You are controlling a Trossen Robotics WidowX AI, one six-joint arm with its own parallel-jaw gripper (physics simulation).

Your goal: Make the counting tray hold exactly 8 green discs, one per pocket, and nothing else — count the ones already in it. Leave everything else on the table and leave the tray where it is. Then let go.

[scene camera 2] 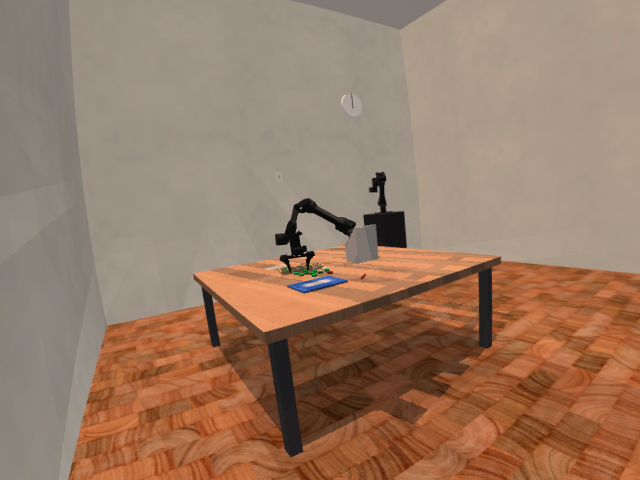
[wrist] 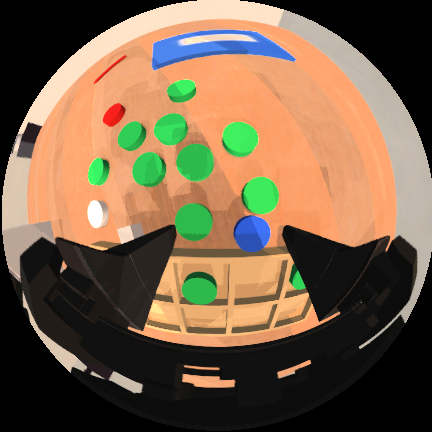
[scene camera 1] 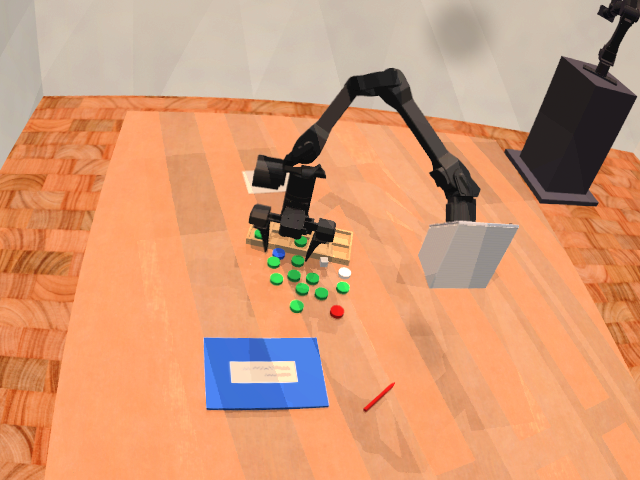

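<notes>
The wooden counting tray (scene camera 1: 338,258) (wrist: 229,280) is partly hidden by the gripper. In its row nearer the loose discs sit one green disc (scene camera 1: 300,241) (wrist: 199,289) and, towards the left end in scene camera 1, another green disc (scene camera 1: 258,234) (wrist: 298,277). Several loose green discs lie in front of the tray, the closest being one green disc (scene camera 1: 297,260) (wrist: 194,221). A blue disc (scene camera 1: 279,253) (wrist: 252,233) lies by the tray's front wall. My gripper (scene camera 1: 286,255) (scene camera 2: 299,269) (wrist: 230,230) is wide open and empty, low over the tray's front edge.
A small white cube (scene camera 1: 324,261) (wrist: 130,233), a white disc (scene camera 1: 344,272) (wrist: 97,214) and a red disc (scene camera 1: 337,311) (wrist: 114,115) lie near the green discs. Farther out are a blue folder (scene camera 1: 217,392) (wrist: 165,57), a red pen (scene camera 1: 378,396) (wrist: 110,69) and a grey box-like block (scene camera 1: 465,258).
</notes>
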